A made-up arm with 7 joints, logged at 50 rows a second.
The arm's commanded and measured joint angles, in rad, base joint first. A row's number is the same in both.
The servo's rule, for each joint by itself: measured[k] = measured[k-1] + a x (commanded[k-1-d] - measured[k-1]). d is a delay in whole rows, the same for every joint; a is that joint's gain. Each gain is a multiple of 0.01, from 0.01 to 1. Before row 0 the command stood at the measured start. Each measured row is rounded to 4 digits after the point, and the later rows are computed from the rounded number. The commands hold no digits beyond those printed.
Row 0, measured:
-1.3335 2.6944 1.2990 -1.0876 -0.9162 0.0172 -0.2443
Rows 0 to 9, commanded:
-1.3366 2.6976 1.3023 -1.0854 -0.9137 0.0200 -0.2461
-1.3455 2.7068 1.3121 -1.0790 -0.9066 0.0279 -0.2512
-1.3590 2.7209 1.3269 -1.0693 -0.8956 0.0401 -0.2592
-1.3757 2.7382 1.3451 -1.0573 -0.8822 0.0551 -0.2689
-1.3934 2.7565 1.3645 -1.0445 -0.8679 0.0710 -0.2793
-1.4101 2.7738 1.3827 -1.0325 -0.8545 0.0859 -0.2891
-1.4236 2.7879 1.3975 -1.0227 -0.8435 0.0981 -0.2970
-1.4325 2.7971 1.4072 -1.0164 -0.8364 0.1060 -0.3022
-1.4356 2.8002 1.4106 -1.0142 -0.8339 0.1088 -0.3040
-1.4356 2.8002 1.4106 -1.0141 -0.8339 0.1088 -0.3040
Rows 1 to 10, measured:
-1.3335 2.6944 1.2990 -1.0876 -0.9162 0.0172 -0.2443
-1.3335 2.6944 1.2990 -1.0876 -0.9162 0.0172 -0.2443
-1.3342 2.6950 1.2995 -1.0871 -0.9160 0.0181 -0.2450
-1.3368 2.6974 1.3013 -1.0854 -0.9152 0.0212 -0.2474
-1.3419 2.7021 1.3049 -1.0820 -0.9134 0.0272 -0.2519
-1.3497 2.7093 1.3105 -1.0768 -0.9106 0.0361 -0.2584
-1.3598 2.7187 1.3181 -1.0700 -0.9068 0.0473 -0.2663
-1.3714 2.7297 1.3271 -1.0621 -0.9021 0.0597 -0.2750
-1.3834 2.7413 1.3370 -1.0538 -0.8968 0.0720 -0.2834
-1.3947 2.7525 1.3468 -1.0459 -0.8914 0.0829 -0.2905
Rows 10 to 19, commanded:
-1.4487 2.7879 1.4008 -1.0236 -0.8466 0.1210 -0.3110
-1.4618 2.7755 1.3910 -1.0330 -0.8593 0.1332 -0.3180
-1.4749 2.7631 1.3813 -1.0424 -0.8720 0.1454 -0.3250
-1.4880 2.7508 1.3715 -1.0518 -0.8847 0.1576 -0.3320
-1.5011 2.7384 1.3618 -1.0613 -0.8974 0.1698 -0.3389
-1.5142 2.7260 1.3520 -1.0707 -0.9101 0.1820 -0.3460
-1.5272 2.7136 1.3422 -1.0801 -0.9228 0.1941 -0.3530
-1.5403 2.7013 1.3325 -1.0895 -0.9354 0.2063 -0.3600
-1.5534 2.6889 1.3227 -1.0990 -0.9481 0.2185 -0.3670
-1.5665 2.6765 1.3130 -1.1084 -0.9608 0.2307 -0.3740
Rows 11 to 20, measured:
-1.4041 2.7620 1.3557 -1.0392 -0.8862 0.0912 -0.2956
-1.4113 2.7696 1.3634 -1.0339 -0.8815 0.0968 -0.2988
-1.4199 2.7733 1.3686 -1.0317 -0.8784 0.1045 -0.3034
-1.4295 2.7737 1.3717 -1.0320 -0.8767 0.1137 -0.3089
-1.4399 2.7716 1.3730 -1.0342 -0.8763 0.1238 -0.3150
-1.4510 2.7674 1.3728 -1.0379 -0.8771 0.1346 -0.3215
-1.4625 2.7616 1.3713 -1.0428 -0.8789 0.1459 -0.3281
-1.4744 2.7545 1.3686 -1.0487 -0.8817 0.1575 -0.3349
-1.4865 2.7463 1.3649 -1.0553 -0.8854 0.1692 -0.3418
-1.4989 2.7373 1.3604 -1.0625 -0.8899 0.1811 -0.3487

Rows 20 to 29, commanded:
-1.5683 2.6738 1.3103 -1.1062 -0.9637 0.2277 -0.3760
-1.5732 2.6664 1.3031 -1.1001 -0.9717 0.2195 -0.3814
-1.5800 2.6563 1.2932 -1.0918 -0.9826 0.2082 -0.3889
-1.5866 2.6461 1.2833 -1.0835 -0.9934 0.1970 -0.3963
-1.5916 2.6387 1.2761 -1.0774 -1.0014 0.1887 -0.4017
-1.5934 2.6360 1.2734 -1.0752 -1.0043 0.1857 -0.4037
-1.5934 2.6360 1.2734 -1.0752 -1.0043 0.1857 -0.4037
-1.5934 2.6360 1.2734 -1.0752 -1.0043 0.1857 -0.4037
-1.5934 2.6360 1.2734 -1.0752 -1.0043 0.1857 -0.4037
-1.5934 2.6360 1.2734 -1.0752 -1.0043 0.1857 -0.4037
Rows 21 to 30, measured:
-1.5114 2.7276 1.3551 -1.0702 -0.8951 0.1931 -0.3557
-1.5241 2.7174 1.3492 -1.0782 -0.9010 0.2051 -0.3627
-1.5343 2.7087 1.3438 -1.0841 -0.9066 0.2123 -0.3678
-1.5432 2.7002 1.3381 -1.0875 -0.9125 0.2146 -0.3730
-1.5517 2.6914 1.3318 -1.0884 -0.9188 0.2126 -0.3790
-1.5597 2.6823 1.3250 -1.0874 -0.9255 0.2076 -0.3856
-1.5670 2.6736 1.3182 -1.0853 -0.9323 0.2016 -0.3917
-1.5731 2.6661 1.3119 -1.0832 -0.9388 0.1965 -0.3963
-1.5778 2.6601 1.3065 -1.0815 -0.9447 0.1930 -0.3991
-1.5814 2.6553 1.3019 -1.0802 -0.9501 0.1907 -0.4008

